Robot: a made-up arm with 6 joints. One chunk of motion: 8 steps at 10 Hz.
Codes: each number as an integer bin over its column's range. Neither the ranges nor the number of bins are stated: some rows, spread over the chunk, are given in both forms.
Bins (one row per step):
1: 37 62 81 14 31 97
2: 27 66 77 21 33 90
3: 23 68 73 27 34 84
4: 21 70 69 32 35 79
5: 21 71 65 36 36 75
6: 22 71 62 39 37 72
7: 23 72 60 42 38 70
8: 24 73 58 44 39 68
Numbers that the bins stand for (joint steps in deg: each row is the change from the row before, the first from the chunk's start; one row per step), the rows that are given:
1: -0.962 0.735 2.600 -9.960 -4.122 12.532
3: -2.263 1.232 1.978 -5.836 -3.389 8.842
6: -2.356 1.481 1.122 -2.030 -2.656 5.436
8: -2.170 1.646 0.811 -0.444 -2.167 4.301
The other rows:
2: -1.891 1.067 2.289 -7.739 -3.633 10.545
4: -2.448 1.398 1.667 -4.251 -3.144 7.423
5: -2.448 1.481 1.356 -2.982 -2.900 6.288
7: -2.263 1.564 0.967 -1.079 -2.411 4.869

